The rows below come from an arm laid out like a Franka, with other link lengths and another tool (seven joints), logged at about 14 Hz.
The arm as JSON. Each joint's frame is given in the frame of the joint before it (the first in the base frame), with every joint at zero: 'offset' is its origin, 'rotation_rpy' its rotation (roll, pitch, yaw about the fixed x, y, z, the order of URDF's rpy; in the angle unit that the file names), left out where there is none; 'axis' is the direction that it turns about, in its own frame. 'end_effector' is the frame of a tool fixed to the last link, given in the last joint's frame.
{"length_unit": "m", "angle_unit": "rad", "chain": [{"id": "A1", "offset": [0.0, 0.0, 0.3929], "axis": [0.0, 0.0, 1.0]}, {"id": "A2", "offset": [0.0, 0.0, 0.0], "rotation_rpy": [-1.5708, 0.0, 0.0], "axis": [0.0, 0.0, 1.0]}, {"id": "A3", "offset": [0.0, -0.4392, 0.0], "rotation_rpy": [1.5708, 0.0, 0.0], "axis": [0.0, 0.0, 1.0]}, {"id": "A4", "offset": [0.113, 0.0, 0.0], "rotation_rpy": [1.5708, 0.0, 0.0], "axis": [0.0, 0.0, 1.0]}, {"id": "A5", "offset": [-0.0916, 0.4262, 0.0], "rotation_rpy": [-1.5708, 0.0, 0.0], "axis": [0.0, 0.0, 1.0]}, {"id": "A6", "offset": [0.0, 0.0, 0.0], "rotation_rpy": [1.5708, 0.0, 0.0], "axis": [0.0, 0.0, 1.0]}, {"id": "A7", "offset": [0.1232, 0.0, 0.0], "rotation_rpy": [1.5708, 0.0, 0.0], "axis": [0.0, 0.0, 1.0]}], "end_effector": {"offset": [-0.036, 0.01, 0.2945], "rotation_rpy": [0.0, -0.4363, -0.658]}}
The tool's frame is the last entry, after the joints.
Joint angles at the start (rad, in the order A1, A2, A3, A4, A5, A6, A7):
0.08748 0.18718 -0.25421 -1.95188 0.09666 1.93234 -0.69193
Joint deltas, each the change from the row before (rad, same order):
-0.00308 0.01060 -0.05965 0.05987 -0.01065 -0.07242 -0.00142
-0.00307 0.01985 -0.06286 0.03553 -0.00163 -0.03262 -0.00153
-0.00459 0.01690 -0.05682 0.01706 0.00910 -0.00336 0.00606
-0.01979 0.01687 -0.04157 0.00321 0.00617 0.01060 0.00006
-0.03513 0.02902 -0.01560 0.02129 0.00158 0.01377 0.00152
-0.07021 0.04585 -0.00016 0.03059 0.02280 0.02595 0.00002
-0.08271 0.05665 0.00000 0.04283 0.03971 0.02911 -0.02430
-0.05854 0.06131 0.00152 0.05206 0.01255 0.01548 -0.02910
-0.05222 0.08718 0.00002 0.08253 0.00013 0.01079 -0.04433
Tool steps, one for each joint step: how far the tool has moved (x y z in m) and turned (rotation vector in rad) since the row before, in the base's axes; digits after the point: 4 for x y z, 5 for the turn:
-0.0040 -0.0402 0.0200 -0.01521 0.02317 -0.04980
-0.0062 -0.0409 0.0058 -0.01504 0.01592 -0.05967
-0.0063 -0.0361 0.0005 -0.01192 0.00040 -0.06862
-0.0105 -0.0371 -0.0055 -0.01166 0.00124 -0.06251
-0.0024 -0.0346 -0.0058 -0.01942 -0.00317 -0.04934
-0.0025 -0.0456 -0.0137 -0.00986 -0.01390 -0.07577
-0.0036 -0.0539 -0.0163 -0.00221 -0.02590 -0.06975
-0.0014 -0.0443 -0.0163 -0.01636 -0.00258 -0.02403
0.0047 -0.0485 -0.0212 -0.03070 0.01104 0.01039

